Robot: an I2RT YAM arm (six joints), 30 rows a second.
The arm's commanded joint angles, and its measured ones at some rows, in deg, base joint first. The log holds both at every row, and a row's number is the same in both.
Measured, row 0:
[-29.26, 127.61, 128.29, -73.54, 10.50, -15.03]
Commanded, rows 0 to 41:
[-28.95, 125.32, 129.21, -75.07, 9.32, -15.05]
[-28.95, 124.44, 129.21, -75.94, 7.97, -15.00]
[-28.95, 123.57, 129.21, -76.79, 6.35, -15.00]
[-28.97, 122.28, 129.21, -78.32, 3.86, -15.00]
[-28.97, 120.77, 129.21, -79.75, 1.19, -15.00]
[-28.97, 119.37, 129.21, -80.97, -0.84, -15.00]
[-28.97, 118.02, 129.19, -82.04, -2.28, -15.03]
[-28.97, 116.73, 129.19, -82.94, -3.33, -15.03]
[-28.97, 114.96, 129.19, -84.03, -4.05, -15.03]
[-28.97, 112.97, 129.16, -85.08, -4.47, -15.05]
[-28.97, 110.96, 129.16, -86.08, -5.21, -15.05]
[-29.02, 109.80, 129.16, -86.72, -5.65, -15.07]
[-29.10, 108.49, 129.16, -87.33, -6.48, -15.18]
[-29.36, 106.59, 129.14, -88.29, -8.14, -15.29]
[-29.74, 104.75, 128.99, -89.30, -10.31, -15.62]
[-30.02, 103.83, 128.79, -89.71, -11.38, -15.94]
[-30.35, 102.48, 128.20, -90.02, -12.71, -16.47]
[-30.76, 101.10, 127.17, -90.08, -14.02, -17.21]
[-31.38, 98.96, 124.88, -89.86, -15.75, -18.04]
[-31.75, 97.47, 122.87, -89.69, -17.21, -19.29]
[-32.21, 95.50, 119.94, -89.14, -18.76, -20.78]
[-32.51, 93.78, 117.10, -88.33, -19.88, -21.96]
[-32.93, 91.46, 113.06, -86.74, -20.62, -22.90]
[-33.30, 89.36, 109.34, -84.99, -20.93, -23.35]
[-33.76, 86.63, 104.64, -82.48, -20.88, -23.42]
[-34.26, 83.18, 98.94, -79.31, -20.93, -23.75]
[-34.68, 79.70, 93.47, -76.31, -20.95, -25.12]
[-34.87, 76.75, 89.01, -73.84, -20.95, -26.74]
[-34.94, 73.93, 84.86, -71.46, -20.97, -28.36]
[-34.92, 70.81, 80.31, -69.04, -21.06, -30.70]
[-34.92, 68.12, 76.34, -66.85, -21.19, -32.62]
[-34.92, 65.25, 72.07, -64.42, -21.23, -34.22]
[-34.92, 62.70, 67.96, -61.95, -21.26, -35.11]
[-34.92, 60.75, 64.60, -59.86, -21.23, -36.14]
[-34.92, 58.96, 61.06, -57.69, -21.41, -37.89]
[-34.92, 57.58, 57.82, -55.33, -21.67, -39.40]
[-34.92, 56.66, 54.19, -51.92, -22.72, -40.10]
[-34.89, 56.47, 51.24, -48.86, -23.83, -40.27]
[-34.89, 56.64, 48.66, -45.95, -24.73, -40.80]
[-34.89, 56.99, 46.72, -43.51, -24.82, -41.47]
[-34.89, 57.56, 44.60, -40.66, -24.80, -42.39]
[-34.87, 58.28, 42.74, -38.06, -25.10, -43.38]
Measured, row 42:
[-34.94, 57.23, 46.17, -40.84, -22.52, -39.29]
